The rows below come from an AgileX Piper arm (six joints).
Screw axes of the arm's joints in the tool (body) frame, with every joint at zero. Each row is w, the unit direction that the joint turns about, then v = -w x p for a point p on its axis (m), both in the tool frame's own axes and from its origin. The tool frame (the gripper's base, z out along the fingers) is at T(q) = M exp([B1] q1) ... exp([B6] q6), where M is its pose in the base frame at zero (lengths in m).
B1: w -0.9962 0 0.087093 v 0 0.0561 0
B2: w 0 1 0 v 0.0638 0 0.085
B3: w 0 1 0 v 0.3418 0 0.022
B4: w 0 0 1 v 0 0 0
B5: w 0 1 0 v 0.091 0 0
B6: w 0 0 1 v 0 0 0
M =
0.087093 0 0.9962 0.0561
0 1 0 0
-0.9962 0 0.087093 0.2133
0 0 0 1
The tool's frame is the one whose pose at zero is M.
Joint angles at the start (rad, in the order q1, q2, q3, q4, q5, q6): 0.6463, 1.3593, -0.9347, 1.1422, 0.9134, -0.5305
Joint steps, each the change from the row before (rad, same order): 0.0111, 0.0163, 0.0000, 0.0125, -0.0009, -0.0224; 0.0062, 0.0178, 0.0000, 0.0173, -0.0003, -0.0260; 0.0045, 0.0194, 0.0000, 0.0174, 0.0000, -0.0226; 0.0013, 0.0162, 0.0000, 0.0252, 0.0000, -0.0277
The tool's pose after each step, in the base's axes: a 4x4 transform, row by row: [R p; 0 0 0 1], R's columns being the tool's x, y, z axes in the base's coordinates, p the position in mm. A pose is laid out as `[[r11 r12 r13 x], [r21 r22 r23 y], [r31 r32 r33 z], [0 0 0 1]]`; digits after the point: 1 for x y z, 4 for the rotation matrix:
[[-0.8506 -0.5204 -0.0755 171.9], [-0.3232 0.4040 0.8558 215.9], [-0.4149 0.7523 -0.5118 294.8], [0 0 0 1]]
[[-0.8469 -0.5245 -0.0875 173.0], [-0.3326 0.3942 0.8567 219.5], [-0.4148 0.7547 -0.5083 291.1], [0 0 0 1]]
[[-0.8462 -0.5237 -0.0986 174.6], [-0.3395 0.3871 0.8573 222.9], [-0.4108 0.7589 -0.5053 286.8], [0 0 0 1]]
[[-0.8457 -0.5233 -0.1049 176.5], [-0.3395 0.3759 0.8622 225.7], [-0.4118 0.7648 -0.4956 283.9], [0 0 0 1]]

